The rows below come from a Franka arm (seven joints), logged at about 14 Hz.
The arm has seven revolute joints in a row. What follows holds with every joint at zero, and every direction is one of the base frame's. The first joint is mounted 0.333 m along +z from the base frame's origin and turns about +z. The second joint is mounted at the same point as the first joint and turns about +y. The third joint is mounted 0.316 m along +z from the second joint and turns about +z. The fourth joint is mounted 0.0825 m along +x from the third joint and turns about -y. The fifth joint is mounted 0.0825 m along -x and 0.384 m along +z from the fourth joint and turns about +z. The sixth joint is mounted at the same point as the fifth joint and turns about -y. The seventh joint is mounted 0.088 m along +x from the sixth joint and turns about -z. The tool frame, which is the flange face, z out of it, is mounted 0.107 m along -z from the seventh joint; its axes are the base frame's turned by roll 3.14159, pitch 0 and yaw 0 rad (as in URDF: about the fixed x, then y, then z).
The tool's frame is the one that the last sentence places.
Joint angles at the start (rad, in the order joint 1, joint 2, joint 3, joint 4, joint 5, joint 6, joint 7):
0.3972 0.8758 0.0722 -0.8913 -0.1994 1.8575 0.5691
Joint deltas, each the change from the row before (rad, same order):
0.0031 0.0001 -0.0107 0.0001 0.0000 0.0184 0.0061
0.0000 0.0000 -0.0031 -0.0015 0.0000 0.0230 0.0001
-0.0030 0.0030 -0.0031 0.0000 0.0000 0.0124 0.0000
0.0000 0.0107 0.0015 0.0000 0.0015 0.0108 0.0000
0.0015 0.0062 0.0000 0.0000 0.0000 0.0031 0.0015
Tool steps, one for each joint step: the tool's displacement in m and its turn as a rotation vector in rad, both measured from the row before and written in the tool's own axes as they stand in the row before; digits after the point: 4 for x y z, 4 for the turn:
0.0028 0.0012 -0.0011 0.0022 0.0191 0.0089
0.0025 -0.0001 -0.0011 0.0094 0.0190 0.0015
0.0026 0.0024 0.0018 0.0023 0.0086 0.0041
-0.0007 -0.0020 0.0073 0.0034 -0.0016 -0.0017
-0.0010 -0.0016 0.0044 -0.0008 -0.0028 -0.0008

